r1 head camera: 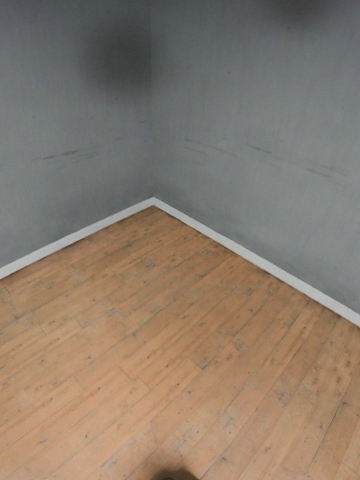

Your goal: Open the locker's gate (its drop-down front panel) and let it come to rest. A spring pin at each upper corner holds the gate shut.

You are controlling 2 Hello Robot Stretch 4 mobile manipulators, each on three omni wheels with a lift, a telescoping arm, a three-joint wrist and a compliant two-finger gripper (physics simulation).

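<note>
The locker, its gate and the spring pins do not show in the r1 head camera view. Neither r1's gripper nor r2's gripper shows in this view. A small dark blurred shape shows at the bottom edge, a little left of the middle; what it is cannot be told.
Two grey walls (70,115) (260,110) meet in a corner at the upper middle left. A white baseboard (80,239) runs along the foot of both walls. The floor (165,310) is of light brown wooden planks. The walls carry dark scuff marks.
</note>
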